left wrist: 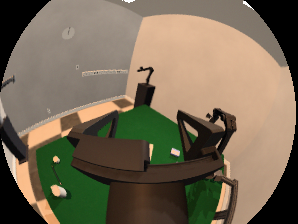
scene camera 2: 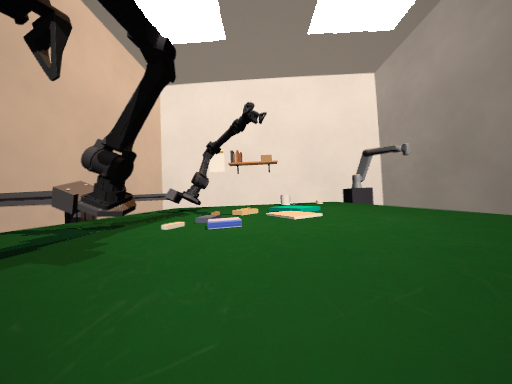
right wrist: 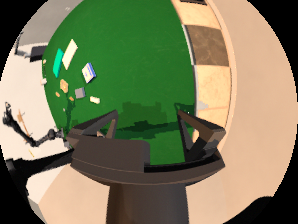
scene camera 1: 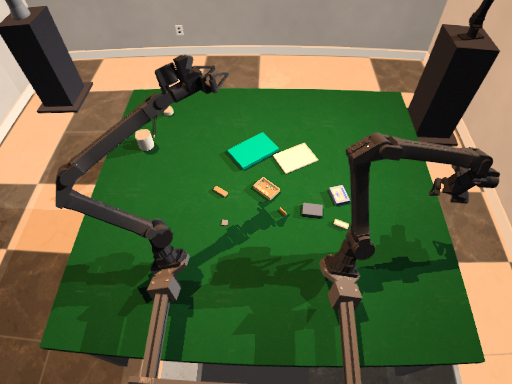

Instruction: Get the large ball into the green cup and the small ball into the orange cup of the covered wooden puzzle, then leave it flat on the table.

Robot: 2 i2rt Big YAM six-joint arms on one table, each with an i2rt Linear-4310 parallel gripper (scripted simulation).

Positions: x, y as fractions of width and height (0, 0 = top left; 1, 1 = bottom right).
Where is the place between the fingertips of my right gripper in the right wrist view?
0.49, 0.51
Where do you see a cream board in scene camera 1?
At 0.58, 0.41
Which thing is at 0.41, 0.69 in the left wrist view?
My left gripper.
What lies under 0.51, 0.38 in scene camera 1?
A teal board.
